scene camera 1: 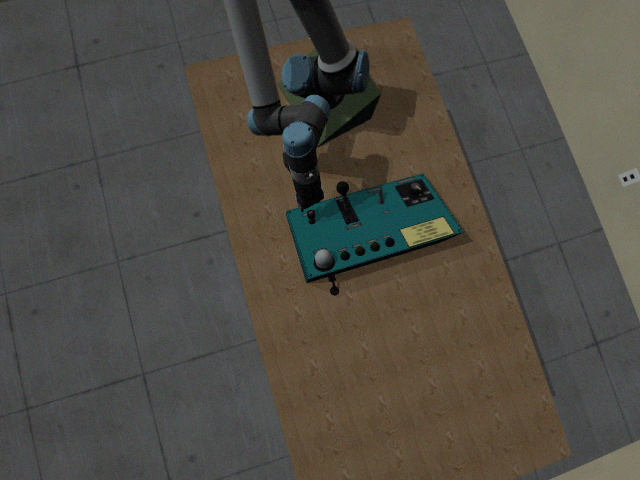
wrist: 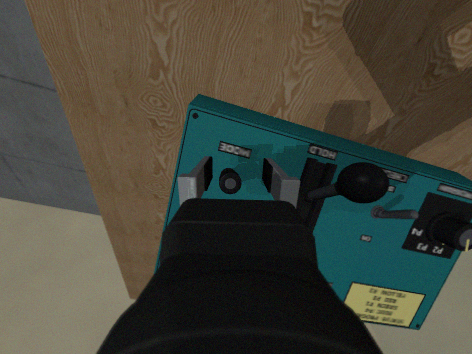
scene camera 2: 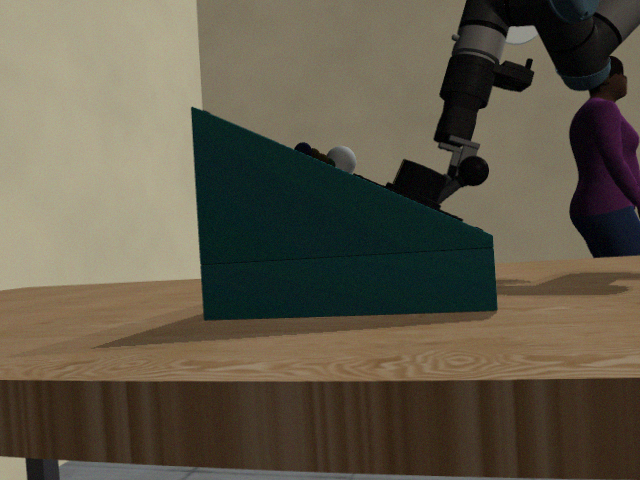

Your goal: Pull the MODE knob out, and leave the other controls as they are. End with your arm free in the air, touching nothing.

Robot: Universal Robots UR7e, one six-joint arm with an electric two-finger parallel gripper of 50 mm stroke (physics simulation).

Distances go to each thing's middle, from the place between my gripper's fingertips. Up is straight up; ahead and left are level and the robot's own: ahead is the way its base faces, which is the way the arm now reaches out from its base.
Labels:
My hand is 120 mm to the right of the ball-topped lever (scene camera 2: 473,171), 10 mm past it and 10 mm above it.

